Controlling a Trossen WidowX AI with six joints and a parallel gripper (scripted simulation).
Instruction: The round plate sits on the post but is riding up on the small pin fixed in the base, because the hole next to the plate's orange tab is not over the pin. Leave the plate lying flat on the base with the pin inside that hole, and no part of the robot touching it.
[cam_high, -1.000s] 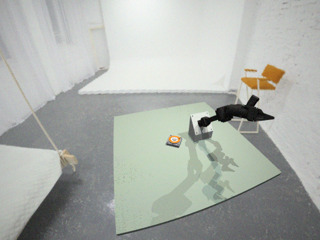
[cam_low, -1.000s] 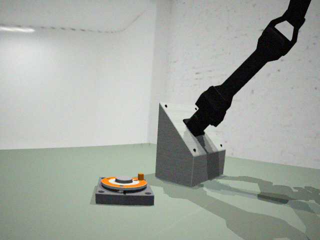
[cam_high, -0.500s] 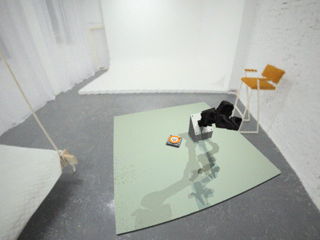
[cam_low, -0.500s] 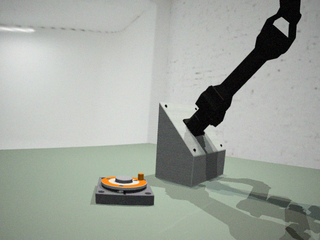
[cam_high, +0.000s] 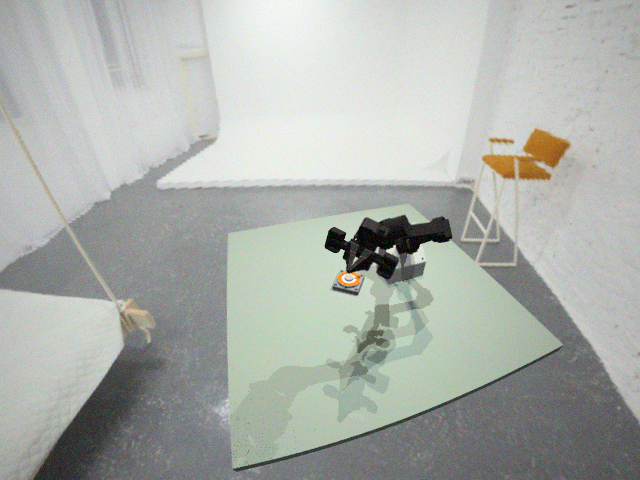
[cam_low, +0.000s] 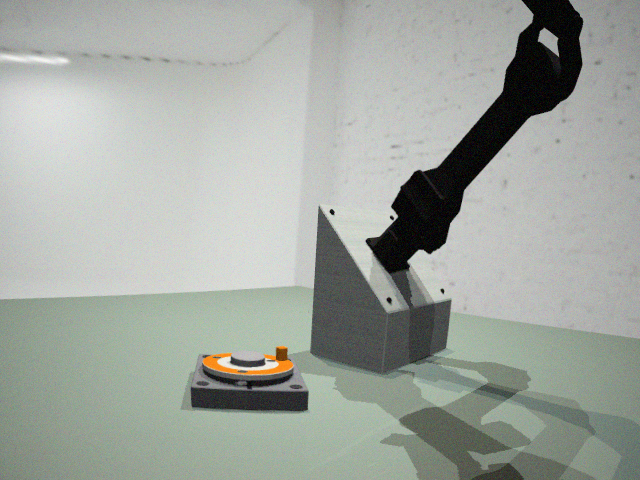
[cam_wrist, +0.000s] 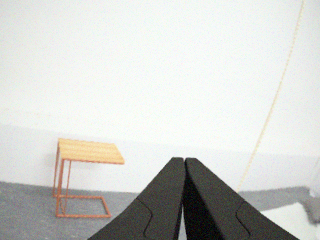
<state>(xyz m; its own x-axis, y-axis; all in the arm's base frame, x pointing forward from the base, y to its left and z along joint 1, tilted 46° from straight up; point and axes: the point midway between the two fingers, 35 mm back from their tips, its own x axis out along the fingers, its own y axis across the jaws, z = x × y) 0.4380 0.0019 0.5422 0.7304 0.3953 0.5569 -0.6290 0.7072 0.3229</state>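
Now: the square base 220 mm behind my gripper tip, 430 mm to the right of it and 480 mm below it.
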